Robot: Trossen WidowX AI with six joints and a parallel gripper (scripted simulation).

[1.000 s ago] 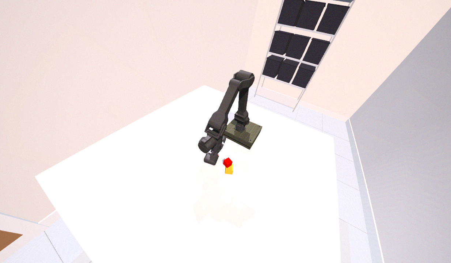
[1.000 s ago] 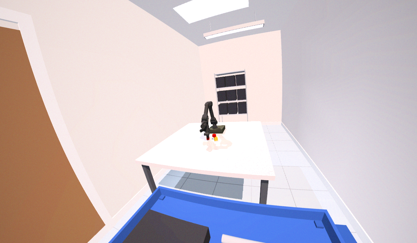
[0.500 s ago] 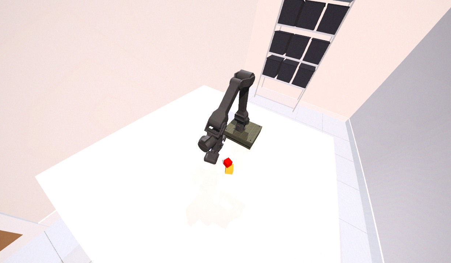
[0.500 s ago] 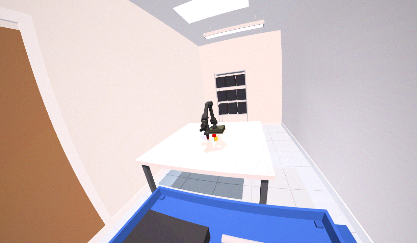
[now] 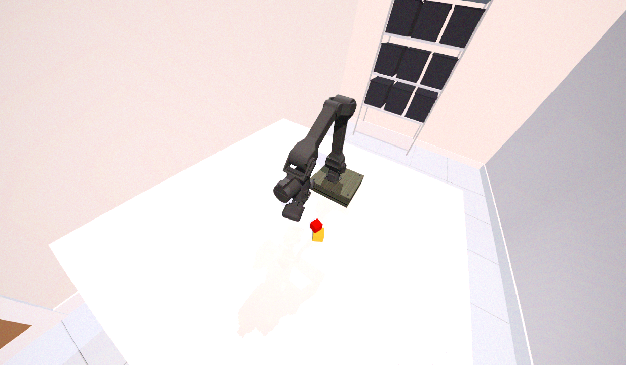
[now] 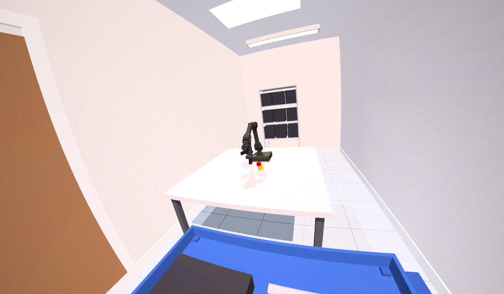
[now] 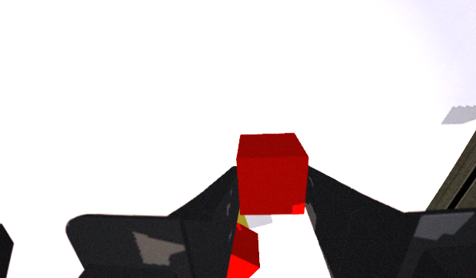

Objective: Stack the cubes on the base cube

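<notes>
Right now the red cube is 9 cm to the left of my gripper tip and 2 cm below it. Also, from my gripper tip: yellow cube: 11 cm to the left, 5 cm below.
</notes>
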